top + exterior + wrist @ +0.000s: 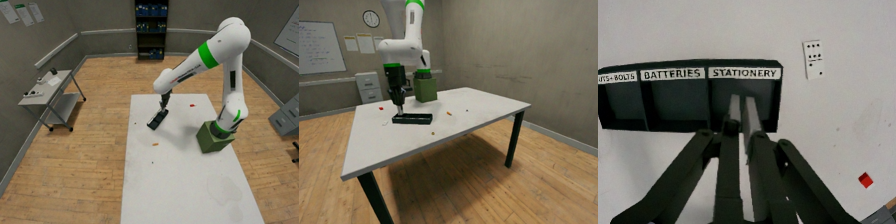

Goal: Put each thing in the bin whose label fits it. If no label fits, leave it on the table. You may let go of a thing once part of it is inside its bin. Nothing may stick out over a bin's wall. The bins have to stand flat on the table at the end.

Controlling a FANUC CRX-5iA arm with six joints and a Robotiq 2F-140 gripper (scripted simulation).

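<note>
The black bin tray is 6 cm ahead of my hand, 5 cm to the left of it and 6 cm below it. Also, from my hand: small white object (4 cm behind, 10 cm to the right, 8 cm below); then yellow ring (28 cm ahead, 5 cm to the left, 8 cm below); then orange object (15 cm ahead, 30 cm to the left, 7 cm below).
</note>
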